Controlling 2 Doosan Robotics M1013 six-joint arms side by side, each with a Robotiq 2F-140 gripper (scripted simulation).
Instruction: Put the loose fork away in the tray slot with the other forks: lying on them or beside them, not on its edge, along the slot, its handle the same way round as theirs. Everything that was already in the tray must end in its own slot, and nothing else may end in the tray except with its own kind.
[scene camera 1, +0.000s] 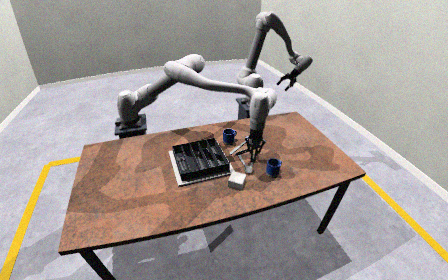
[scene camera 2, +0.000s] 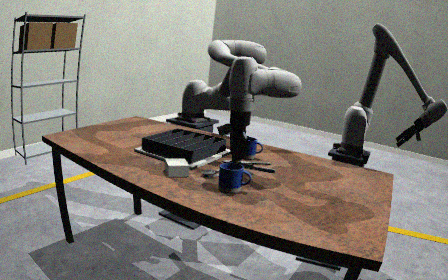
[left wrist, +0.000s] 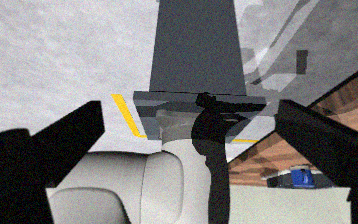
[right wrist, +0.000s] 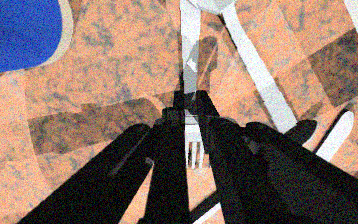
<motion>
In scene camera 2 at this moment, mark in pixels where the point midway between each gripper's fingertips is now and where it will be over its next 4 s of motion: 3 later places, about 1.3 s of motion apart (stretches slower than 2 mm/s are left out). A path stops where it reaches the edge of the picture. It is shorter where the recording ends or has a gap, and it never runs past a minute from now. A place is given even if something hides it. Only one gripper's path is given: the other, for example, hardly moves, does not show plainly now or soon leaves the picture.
My right gripper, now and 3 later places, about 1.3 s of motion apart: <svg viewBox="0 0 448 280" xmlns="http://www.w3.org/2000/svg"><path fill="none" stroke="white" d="M235 174L237 147L228 134L184 121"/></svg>
</motion>
